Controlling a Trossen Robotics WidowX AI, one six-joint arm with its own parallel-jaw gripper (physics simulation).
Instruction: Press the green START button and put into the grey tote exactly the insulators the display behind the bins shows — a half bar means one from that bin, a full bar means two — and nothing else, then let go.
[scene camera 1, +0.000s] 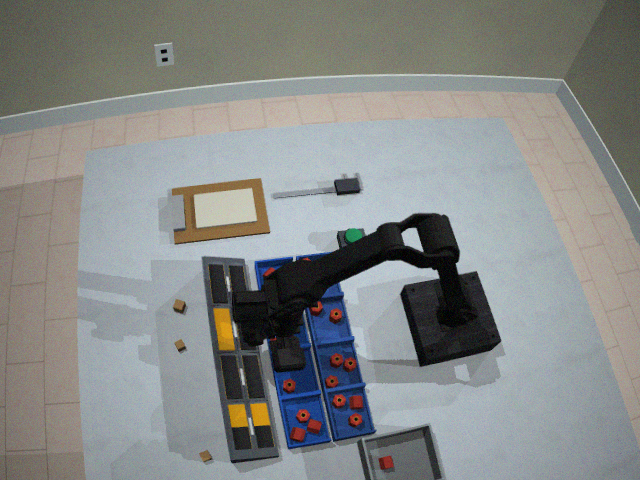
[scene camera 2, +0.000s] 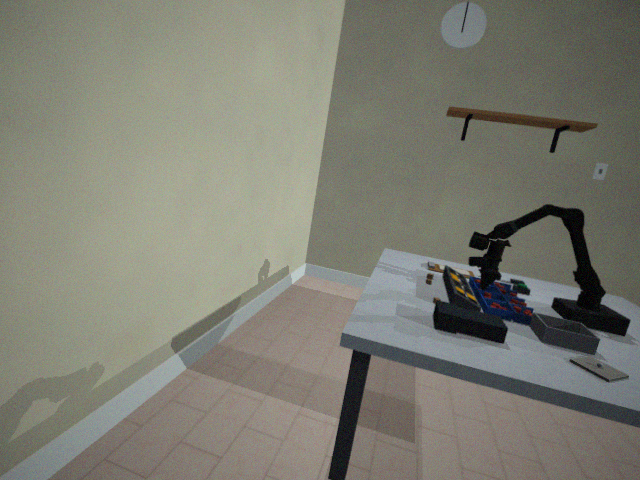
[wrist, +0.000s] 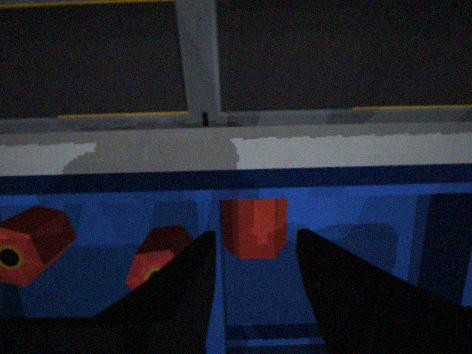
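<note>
My gripper (scene camera 2: 484, 287) (wrist: 256, 241) is open and empty over the left row of blue bins (scene camera 1: 305, 445). In the wrist view a red insulator (wrist: 255, 245) shows between the fingertips, beside a divider, near the display-side wall. Two more insulators (wrist: 50, 235) (wrist: 159, 257) lie left of the divider. The display (scene camera 1: 232, 456) shows one full bar (scene camera 1: 223, 329) in the second row and two half bars (scene camera 1: 237, 415) (scene camera 1: 259, 413) in the bottom row; the arm covers part of it. One red insulator (scene camera 1: 386, 462) lies in the grey tote (scene camera 1: 435, 448) (scene camera 2: 563, 338). The green button (scene camera 1: 353, 236) stands beyond the bins.
A clipboard (scene camera 1: 224, 208) and a caliper (scene camera 1: 346, 186) lie beyond the bins. Small brown cubes (scene camera 1: 179, 305) (scene camera 1: 179, 345) (scene camera 1: 205, 455) lie behind the display. A black box (scene camera 2: 467, 322) stands near the display's end. A flat plate (scene camera 2: 599, 368) lies near the table edge.
</note>
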